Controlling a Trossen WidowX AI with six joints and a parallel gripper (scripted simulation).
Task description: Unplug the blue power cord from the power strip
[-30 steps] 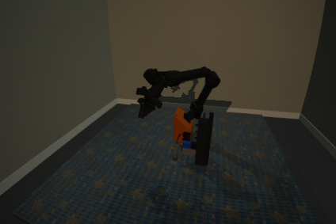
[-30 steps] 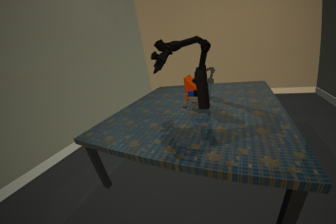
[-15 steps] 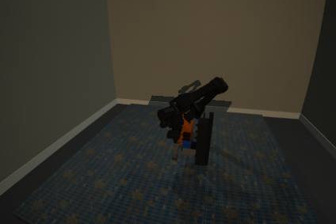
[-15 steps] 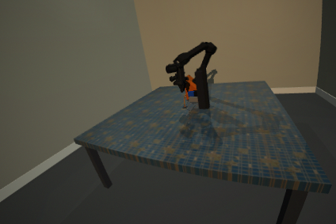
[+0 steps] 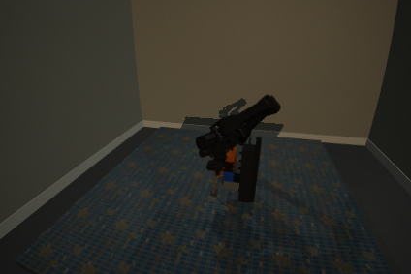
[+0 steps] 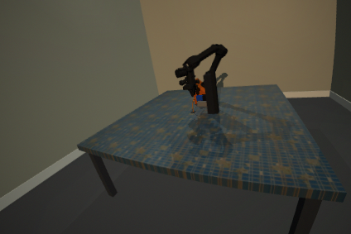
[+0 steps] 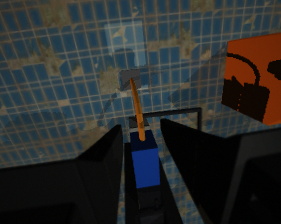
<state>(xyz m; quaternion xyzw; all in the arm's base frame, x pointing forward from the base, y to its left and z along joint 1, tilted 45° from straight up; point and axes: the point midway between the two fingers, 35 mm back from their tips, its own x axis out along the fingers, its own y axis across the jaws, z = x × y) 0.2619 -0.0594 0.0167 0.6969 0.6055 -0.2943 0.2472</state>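
My gripper tip is now 6 cm to the right of the blue plug and 1 cm above it.
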